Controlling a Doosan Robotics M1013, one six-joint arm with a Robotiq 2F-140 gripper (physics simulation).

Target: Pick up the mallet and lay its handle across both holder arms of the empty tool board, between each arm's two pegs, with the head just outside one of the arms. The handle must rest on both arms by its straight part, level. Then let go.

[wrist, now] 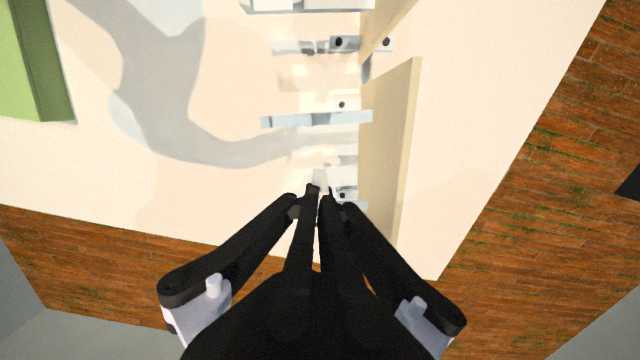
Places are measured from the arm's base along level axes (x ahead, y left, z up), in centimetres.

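Where they show: gripper, fingertip midpoint: [317, 178].
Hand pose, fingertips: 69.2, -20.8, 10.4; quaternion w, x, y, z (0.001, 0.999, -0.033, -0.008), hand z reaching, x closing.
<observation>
Things, the pixels of their top centre, and the offset from my fingertips, as dx, dy, dz. "spot": a spot on its surface instead. Level surfaces: height alone.
- cream board, surface spot: [382, 27] spot: +5.0, +17.2, -2.7
- white-grey block, surface spot: [337, 5] spot: -0.1, +20.3, -6.9
- pale table, surface height: dz -16.6
My gripper [317, 178] is shut and empty, its fingertips together at the middle of the wrist view. A cream upright board [387, 150] stands right of and beyond the fingertips. A pale blue-grey holder arm [316, 119] reaches left from it. A second arm [358, 205] shows at its lower end, partly hidden behind the fingers. Small plates with dark holes [342, 104] [342, 195] lie beside the arms. The pegs are too washed out to tell. I cannot make out the mallet in this view.
Another cream board [382, 27] stands at the top, with a grey arm [290, 48] beside it and a white-grey block [337, 5] at the upper edge. A green box [30, 65] is at the upper left. Arm shadows cross the pale table [480, 100]. Brown plank floor [550, 210] lies beyond the table edge.
</observation>
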